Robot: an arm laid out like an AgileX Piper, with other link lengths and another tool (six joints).
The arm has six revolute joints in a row. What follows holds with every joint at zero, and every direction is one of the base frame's. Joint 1 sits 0.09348 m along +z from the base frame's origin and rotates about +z. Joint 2 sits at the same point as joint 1 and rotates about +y. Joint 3 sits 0.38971 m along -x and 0.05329 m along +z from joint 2 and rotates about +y. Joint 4 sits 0.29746 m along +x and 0.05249 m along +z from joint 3 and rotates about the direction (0.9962, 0, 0.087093). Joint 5 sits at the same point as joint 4 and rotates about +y. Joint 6 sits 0.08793 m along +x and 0.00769 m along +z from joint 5 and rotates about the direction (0.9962, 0, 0.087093). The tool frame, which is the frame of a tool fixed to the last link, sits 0.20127 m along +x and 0.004 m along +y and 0.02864 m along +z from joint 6; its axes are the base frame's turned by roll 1.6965, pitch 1.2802 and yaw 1.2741 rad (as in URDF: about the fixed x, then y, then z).
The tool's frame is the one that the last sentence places.
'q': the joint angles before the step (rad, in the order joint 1, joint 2, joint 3, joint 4, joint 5, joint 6). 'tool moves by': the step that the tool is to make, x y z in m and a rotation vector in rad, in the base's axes. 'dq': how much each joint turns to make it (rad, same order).
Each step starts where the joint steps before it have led.
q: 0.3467 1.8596 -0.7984 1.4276 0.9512 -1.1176
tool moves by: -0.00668 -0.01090 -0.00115 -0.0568 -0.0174 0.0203
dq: 0.0000 -0.0366 0.0001 -0.0843 -0.0289 0.0565
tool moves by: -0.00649 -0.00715 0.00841 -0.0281 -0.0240 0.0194
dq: 0.0000 -0.0442 -0.0001 -0.0626 -0.0071 0.0431
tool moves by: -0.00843 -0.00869 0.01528 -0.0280 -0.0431 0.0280
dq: 0.0001 -0.0647 -0.0017 -0.0769 -0.0007 0.0475
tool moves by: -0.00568 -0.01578 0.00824 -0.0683 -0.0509 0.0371
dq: -0.0001 -0.0596 -0.0185 -0.1317 -0.0063 0.0780
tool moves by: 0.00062 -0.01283 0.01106 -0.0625 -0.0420 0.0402
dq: 0.0000 -0.0382 -0.0489 -0.1328 0.0227 0.0843
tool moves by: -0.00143 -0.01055 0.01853 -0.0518 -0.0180 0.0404
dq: 0.0001 -0.0325 -0.0698 -0.1224 0.0671 0.0952
